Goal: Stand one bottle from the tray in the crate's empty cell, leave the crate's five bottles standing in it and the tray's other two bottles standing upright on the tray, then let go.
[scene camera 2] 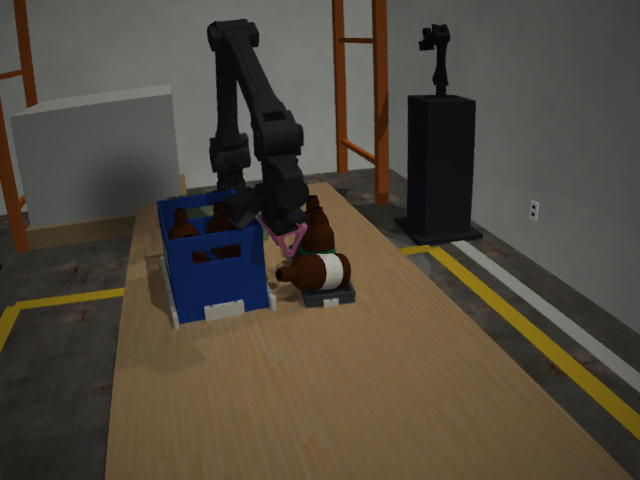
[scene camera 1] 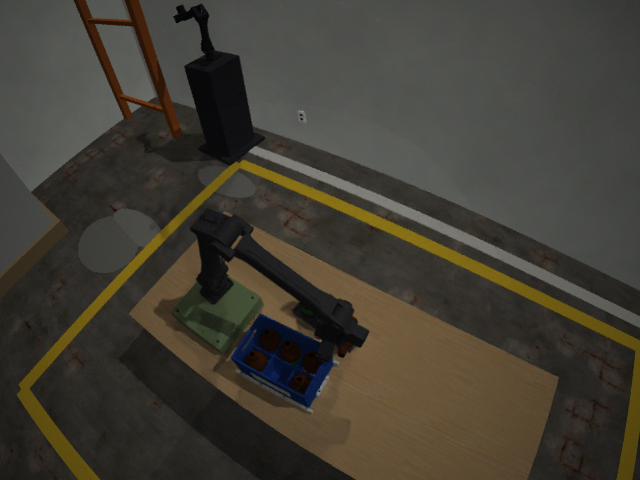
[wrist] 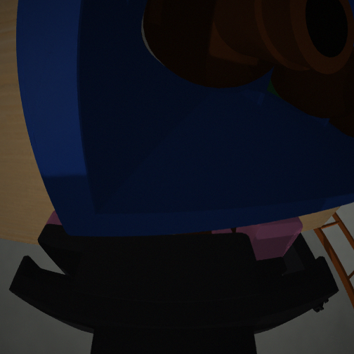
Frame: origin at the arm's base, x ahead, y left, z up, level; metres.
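Seen in the pictures: gripper, fingertip midpoint: [scene camera 2: 285, 250]; arm's base, origin of the base link: [scene camera 1: 216, 288].
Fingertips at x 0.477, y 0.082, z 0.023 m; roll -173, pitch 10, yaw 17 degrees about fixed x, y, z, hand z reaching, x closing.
Note:
Pixels of each thing's top centre, then the offset from my fingertips to it. "spot": a spot on its surface instead. Level surfaces: height alone.
- blue crate, middle of its top: [scene camera 2: 203, 212] [scene camera 1: 280, 353] 0.072 m back, 0.158 m right, 0.077 m up
- dark tray, surface spot: [scene camera 2: 313, 299] spot: 0.075 m ahead, 0.041 m left, 0.080 m down
- white-label bottle, middle of its top: [scene camera 2: 309, 254] [scene camera 1: 344, 333] 0.037 m ahead, 0.044 m left, 0.001 m up
- nearer bottle, middle of its top: [scene camera 2: 316, 207] 0.068 m back, 0.082 m left, 0.062 m up
- farther bottle, surface spot: [scene camera 2: 312, 200] spot: 0.135 m back, 0.087 m left, 0.057 m up
- wooden table, its level: 0.098 m down
The blue crate [scene camera 1: 308, 396] [scene camera 2: 222, 289] [wrist: 50, 100] holds several upright brown bottles; its empty cell [scene camera 1: 279, 370] is in the middle of the row away from the tray. The dark tray [scene camera 2: 313, 299] bears a white-label bottle [scene camera 1: 343, 350] [scene camera 2: 307, 273] lying on its side, neck toward the crate. Behind it stand two upright green-label bottles, a nearer bottle [scene camera 2: 316, 235] and a farther bottle [scene camera 2: 312, 200]. My gripper [scene camera 2: 290, 248] is low between crate and upright bottles, pink fingers partly open with nothing held. In the wrist view the crate's rim hides the fingertips.
The black wrist housing [scene camera 1: 338, 330] [scene camera 2: 284, 191] is close above the crate's tray-side rim; I cannot tell if they touch. The green base plate [scene camera 1: 219, 315] is beside the crate's far end. The wooden table [scene camera 1: 439, 403] [scene camera 2: 268, 392] extends past the crate and tray.

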